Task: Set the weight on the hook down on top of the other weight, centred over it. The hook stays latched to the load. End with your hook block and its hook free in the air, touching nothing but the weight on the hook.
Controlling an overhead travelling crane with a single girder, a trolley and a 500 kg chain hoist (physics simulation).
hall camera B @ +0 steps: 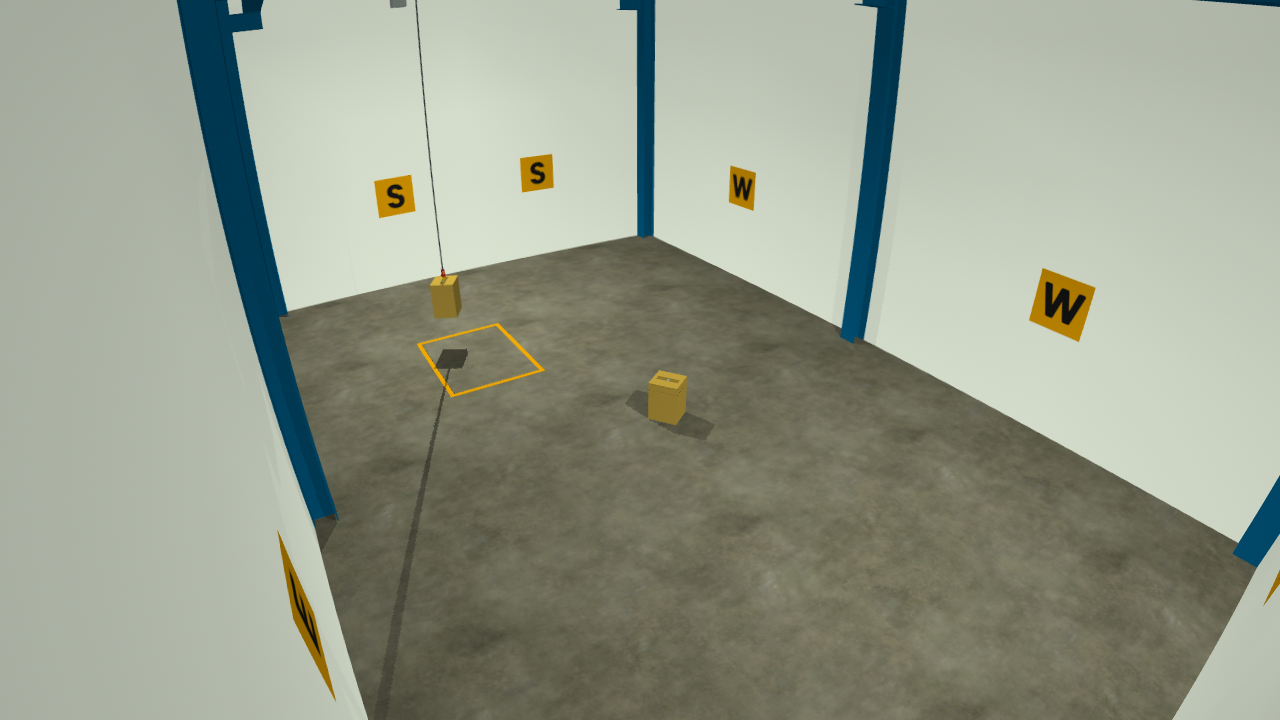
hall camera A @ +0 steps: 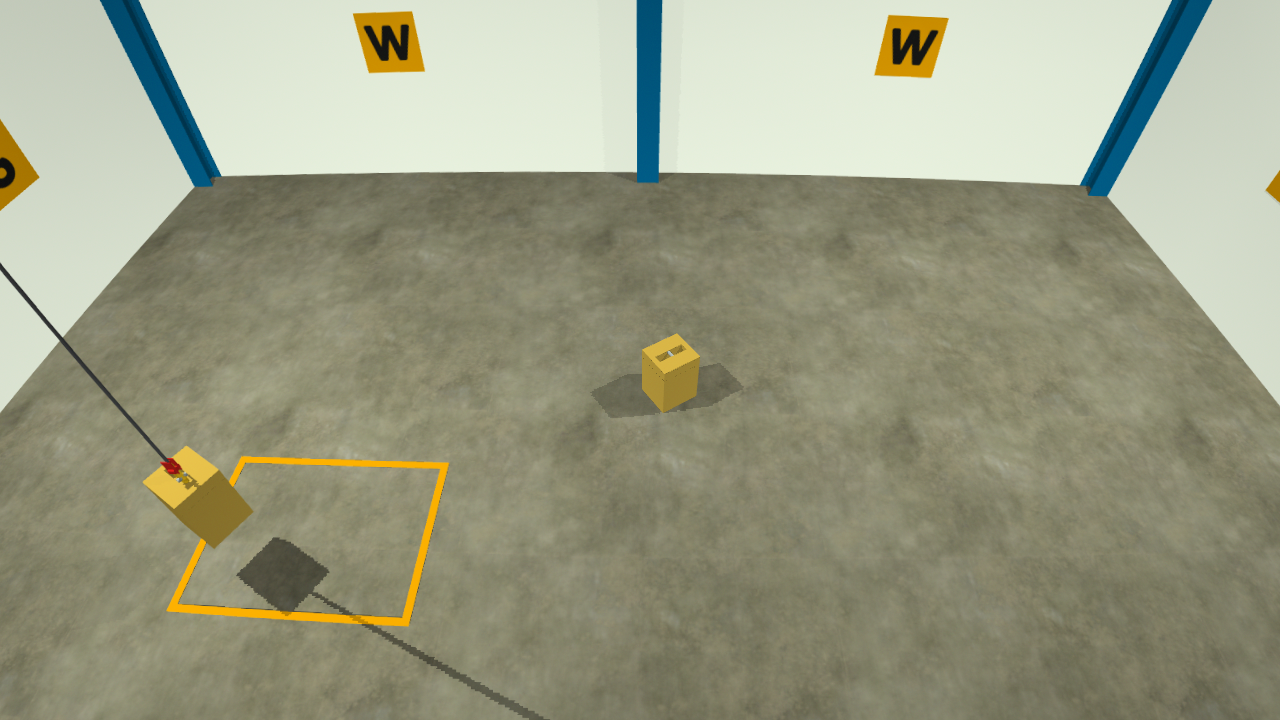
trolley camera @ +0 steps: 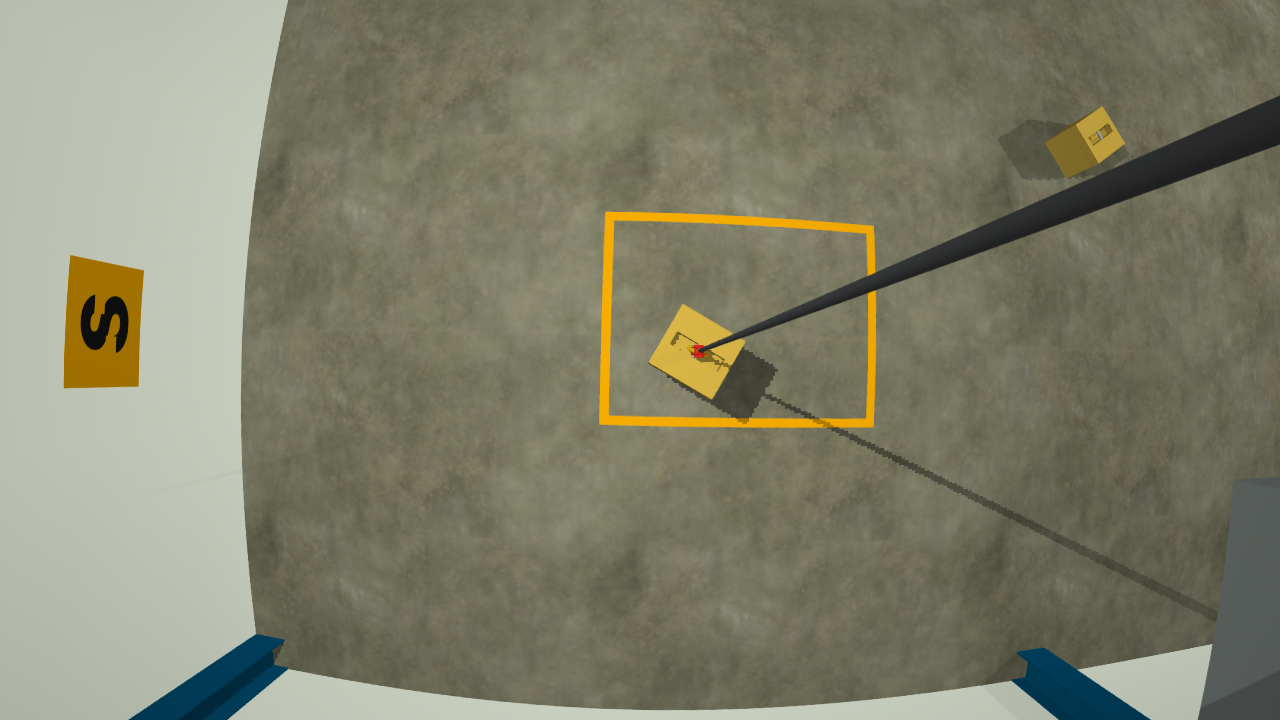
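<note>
My red hook block hangs on the chain, and its hook is shut on the yellow weight. This weight hangs upright in the air, apart from its shadow on the floor. The other yellow weight stands upright on the floor, well away from the hanging one, with a slot in its top. In hall camera A it is to the right of and beyond the hanging weight. The hook's tip is too small to make out.
A yellow-orange marked rectangle lies on the floor below the hanging weight. Blue columns stand along the walls. The chain runs up from the hook block.
</note>
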